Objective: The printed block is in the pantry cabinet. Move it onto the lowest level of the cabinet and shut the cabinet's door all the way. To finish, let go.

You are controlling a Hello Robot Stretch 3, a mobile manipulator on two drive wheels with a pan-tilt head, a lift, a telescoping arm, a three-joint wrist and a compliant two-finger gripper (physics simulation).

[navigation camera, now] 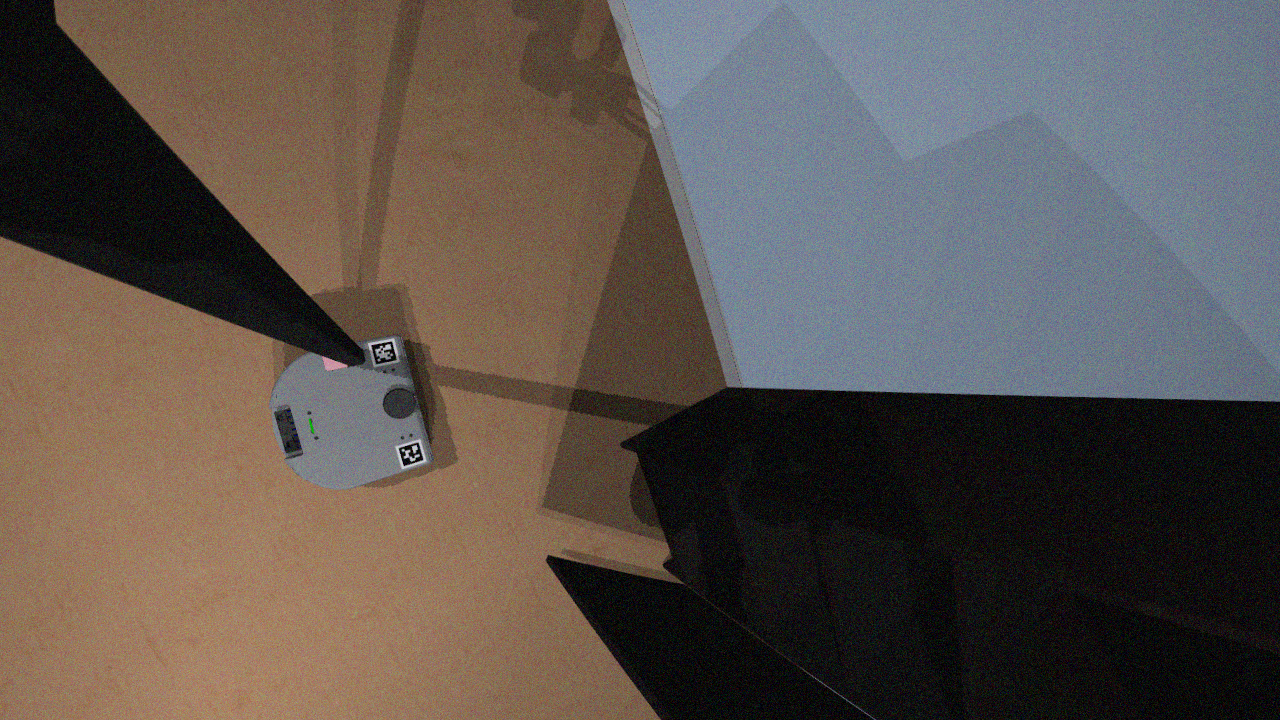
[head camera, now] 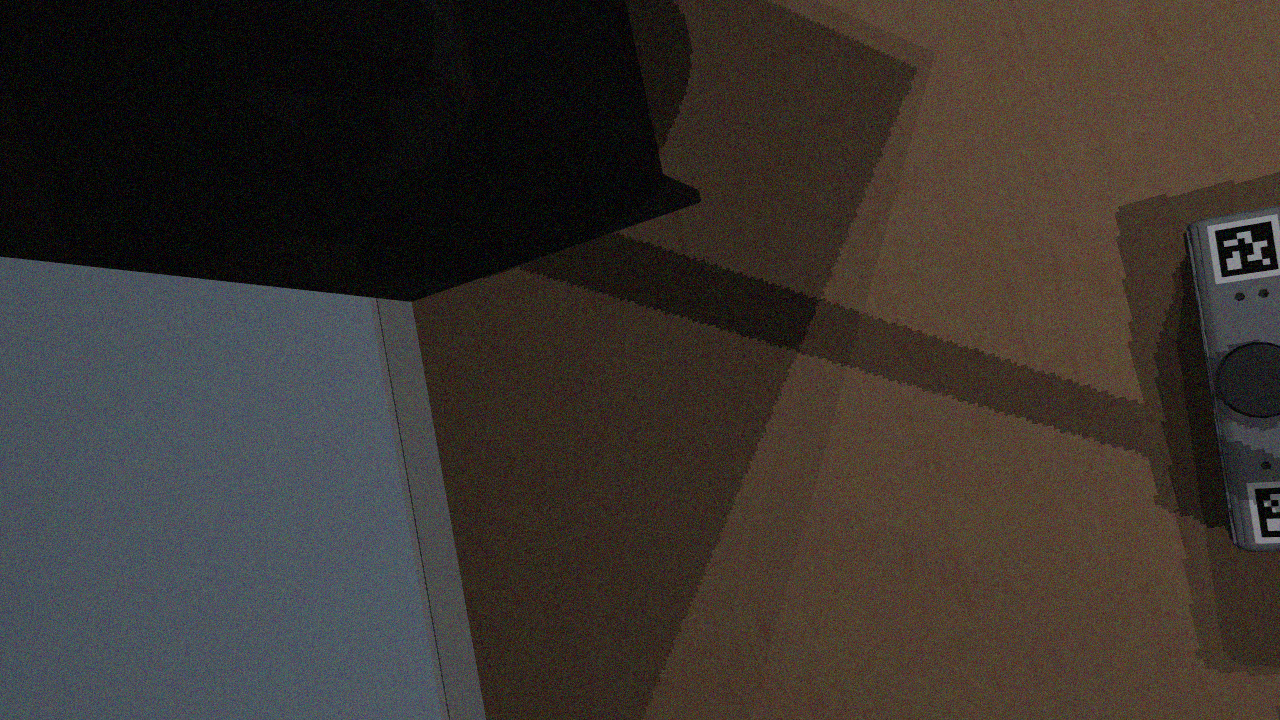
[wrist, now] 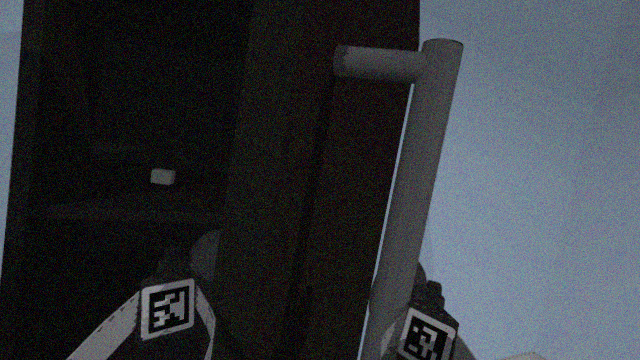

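Where they show: gripper, fingertip midpoint: [wrist: 313,270]; robot's base, link origin: [navigation camera: 397,401] [head camera: 1257,378].
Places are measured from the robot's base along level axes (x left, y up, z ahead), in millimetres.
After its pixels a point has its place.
In the wrist view, the dark pantry cabinet's interior [wrist: 120,115] {x -347, y 1169, z 1205 mm} shows left of its door [wrist: 280,150] {x -552, y 1173, z 263 mm}, which stands ajar. The door's grey bar handle [wrist: 425,160] {x -611, y 1178, z 263 mm} runs down beside my right finger. My gripper [wrist: 313,270] {x -595, y 1110, z 316 mm} is open: the left finger is over the cabinet opening, the right one at the handle, and the door's edge region lies between them. A small pale block [wrist: 162,176] {x -482, y 1059, z 922 mm}, seemingly the printed block, sits inside above a faint shelf edge. Its level and its print cannot be told. The cabinet [head camera: 313,134] {x -324, y 624, z 781 mm} [navigation camera: 895,501] {x -331, y 922, z 719 mm} is a near-black mass in the other views; my gripper does not show there.
A pale wall [head camera: 196,492] {x 3, y 462, z 1188 mm} [navigation camera: 984,268] {x 27, y 969, z 1185 mm} with a baseboard stands beside the cabinet. My base [navigation camera: 349,429] {x -31, y 168, z -105 mm} is on the brown floor [head camera: 984,555] {x 188, y 0, z 319 mm} [navigation camera: 268,582] {x -378, y 0, z -429 mm}. My dark mast [navigation camera: 134,179] {x 124, y 1102, z 31 mm} crosses the navigation view at upper left. A dark wedge-shaped panel [navigation camera: 662,635] {x -642, y 536, z 403 mm} juts out beside the cabinet, possibly the door.
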